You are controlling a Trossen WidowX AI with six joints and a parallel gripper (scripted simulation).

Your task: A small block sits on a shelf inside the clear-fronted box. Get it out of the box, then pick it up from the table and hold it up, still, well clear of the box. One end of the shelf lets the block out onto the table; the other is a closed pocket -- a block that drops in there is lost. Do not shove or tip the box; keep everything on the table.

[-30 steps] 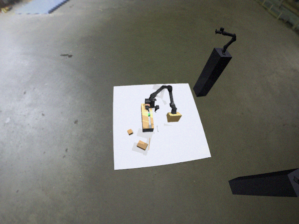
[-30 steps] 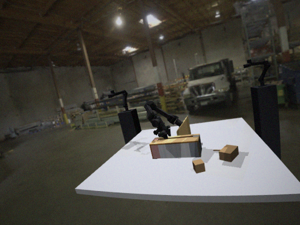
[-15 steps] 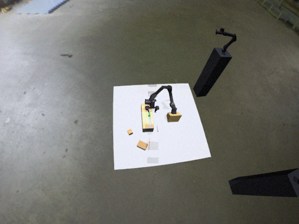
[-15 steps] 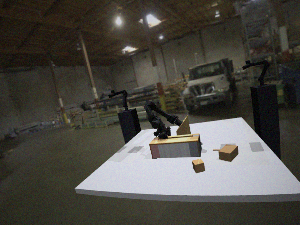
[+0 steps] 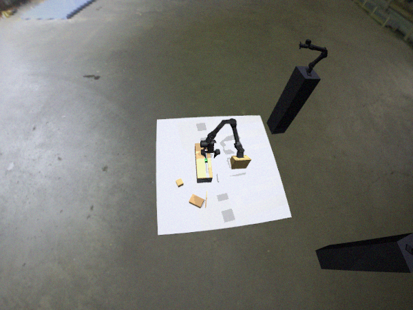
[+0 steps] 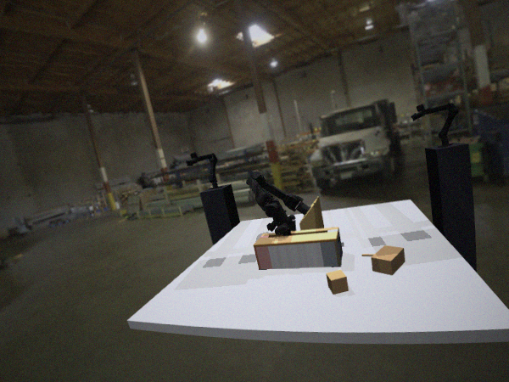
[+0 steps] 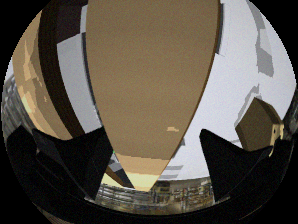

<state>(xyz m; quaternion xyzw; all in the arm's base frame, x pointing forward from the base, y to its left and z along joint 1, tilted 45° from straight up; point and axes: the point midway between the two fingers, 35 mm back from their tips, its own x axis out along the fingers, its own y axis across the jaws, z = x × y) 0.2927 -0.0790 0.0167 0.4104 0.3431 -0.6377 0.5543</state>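
The tan box lies 3 cm ahead of my gripper tip, 3 cm to the left of it and 3 cm below it. Also, from my gripper tip: green block (5 cm ahead, 2 cm to the left); then tan cube (33 cm ahead, 19 cm to the left, 6 cm below); then thin stick (11 cm ahead, 39 cm to the left, 9 cm below).
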